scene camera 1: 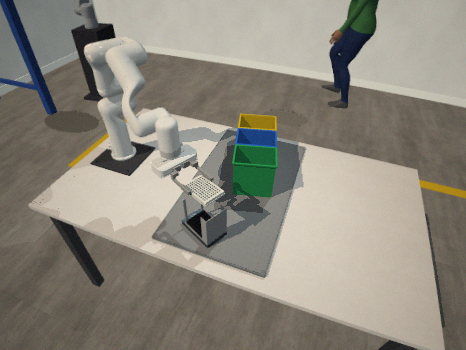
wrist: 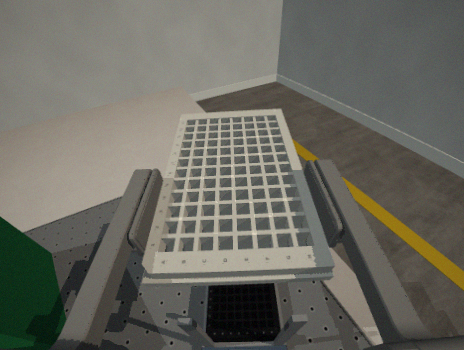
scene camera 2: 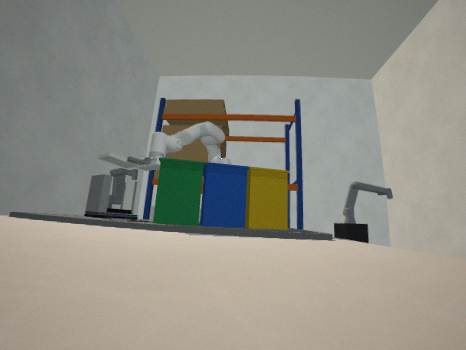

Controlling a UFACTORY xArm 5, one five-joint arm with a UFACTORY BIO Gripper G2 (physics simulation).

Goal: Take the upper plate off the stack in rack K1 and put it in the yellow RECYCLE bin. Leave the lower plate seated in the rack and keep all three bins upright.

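My gripper is shut on the upper plate, a white gridded plate, by its two long sides. It holds the plate above rack K1, clear of the rack's grey panel and thin posts. The lower plate, a black gridded plate, sits down in the rack. The yellow bin stands upright at the far end of the bin row. Its RECYCLE label does not show. The held plate partly hides the rack in the wrist view.
The blue bin stands upright in the middle of the row. The green bin stands upright nearest the rack. Bins and rack stand on a grey mat. A person is behind the table.
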